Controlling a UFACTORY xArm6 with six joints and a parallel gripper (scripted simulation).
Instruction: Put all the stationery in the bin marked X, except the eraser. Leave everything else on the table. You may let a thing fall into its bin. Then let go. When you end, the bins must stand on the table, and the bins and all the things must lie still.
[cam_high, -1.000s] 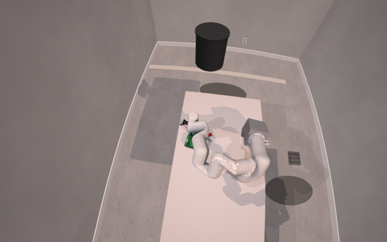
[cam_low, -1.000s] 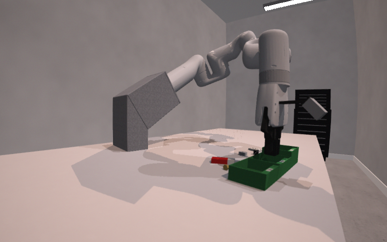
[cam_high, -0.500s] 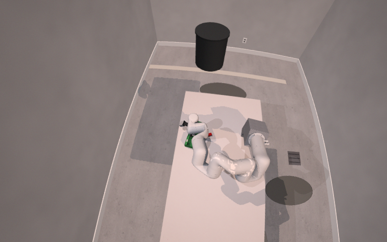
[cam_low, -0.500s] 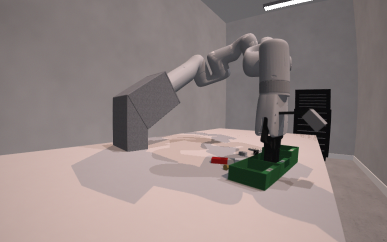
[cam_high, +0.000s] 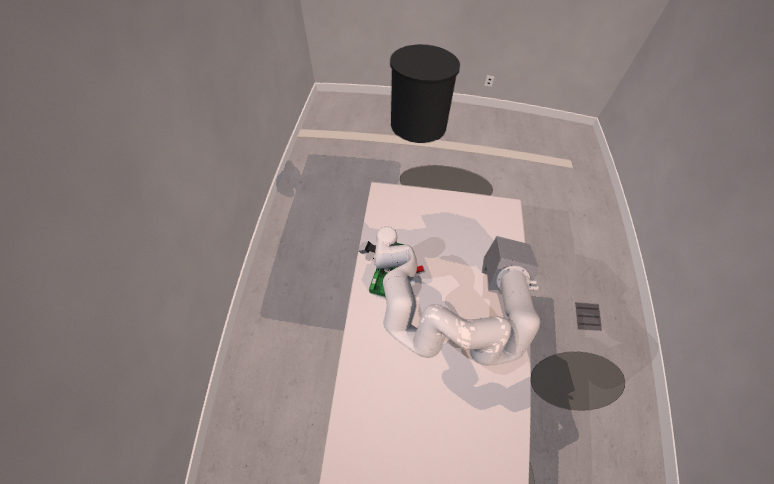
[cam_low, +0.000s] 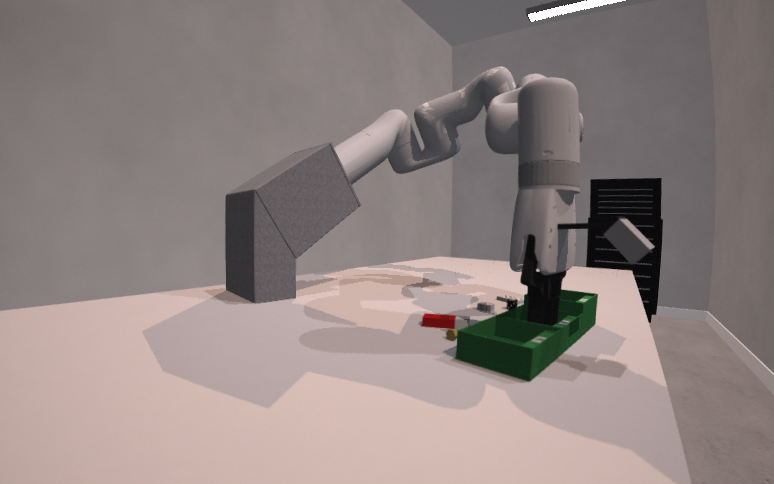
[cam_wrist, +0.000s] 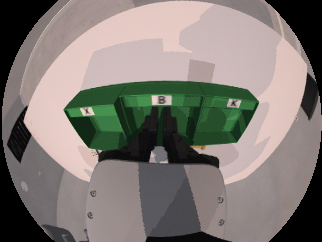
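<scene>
Right now the green bin is 1 cm below my hand. Also, from my hand: red block (12 cm behind, 3 cm below, 2 cm to the right); then yellowish piece (9 cm behind, 6 cm to the right, 3 cm below); then black die (14 cm to the left, 9 cm behind, 3 cm below).
</scene>
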